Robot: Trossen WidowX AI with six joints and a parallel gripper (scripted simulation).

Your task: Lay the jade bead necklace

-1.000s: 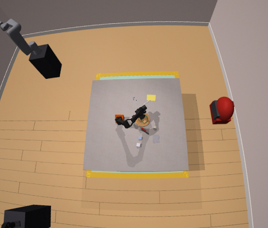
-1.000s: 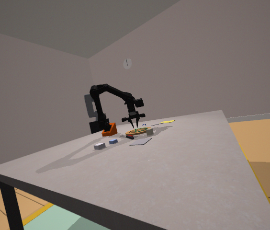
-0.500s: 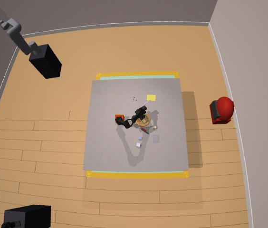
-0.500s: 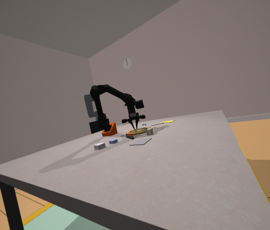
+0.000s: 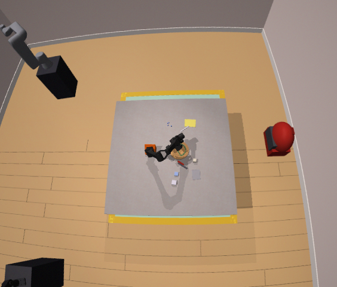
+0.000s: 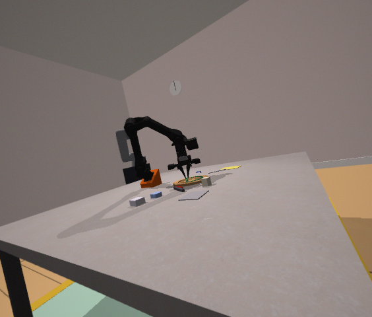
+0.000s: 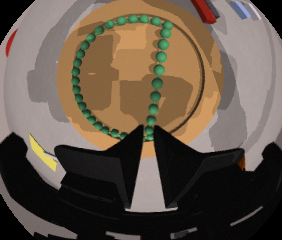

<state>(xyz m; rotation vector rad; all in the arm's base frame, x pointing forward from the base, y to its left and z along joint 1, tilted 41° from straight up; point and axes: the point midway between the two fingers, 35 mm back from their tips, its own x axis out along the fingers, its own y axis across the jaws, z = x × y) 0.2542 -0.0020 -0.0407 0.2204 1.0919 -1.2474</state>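
The round wooden bead board lies 4 cm ahead of my gripper tip, 3 cm to the right of it and 1 cm below it. From my gripper tip the other things lie so: beige cube: 19 cm ahead, 16 cm to the right; red-handled tool: 5 cm ahead, 19 cm to the right, 1 cm below; blue block: 1 cm behind, 28 cm to the right, 1 cm below.
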